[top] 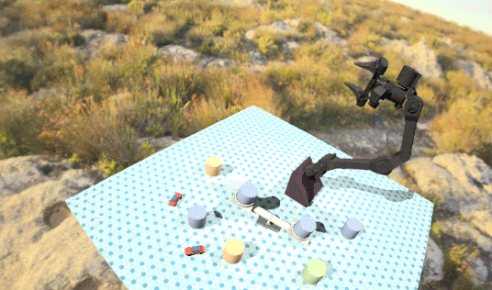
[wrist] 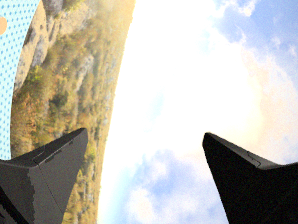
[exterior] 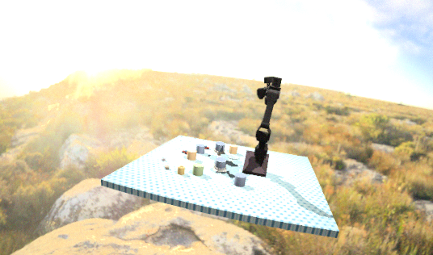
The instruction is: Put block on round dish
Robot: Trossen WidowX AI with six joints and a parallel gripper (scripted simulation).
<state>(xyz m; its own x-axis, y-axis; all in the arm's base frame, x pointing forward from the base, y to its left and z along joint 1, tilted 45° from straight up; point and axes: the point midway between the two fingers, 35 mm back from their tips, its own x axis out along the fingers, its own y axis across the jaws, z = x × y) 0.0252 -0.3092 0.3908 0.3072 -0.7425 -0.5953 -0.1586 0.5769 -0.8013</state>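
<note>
My gripper tip is 22 cm short of the green block, 11 cm to the right of it and 56 cm above it. The rest, counted from my gripper tip: grey cup (29 cm ahead, 15 cm to the right, 49 cm below); pale round dish (19 cm ahead, 26 cm to the right, 60 cm below); balance beam (26 cm ahead, 2 cm to the right, 57 cm below).
</note>
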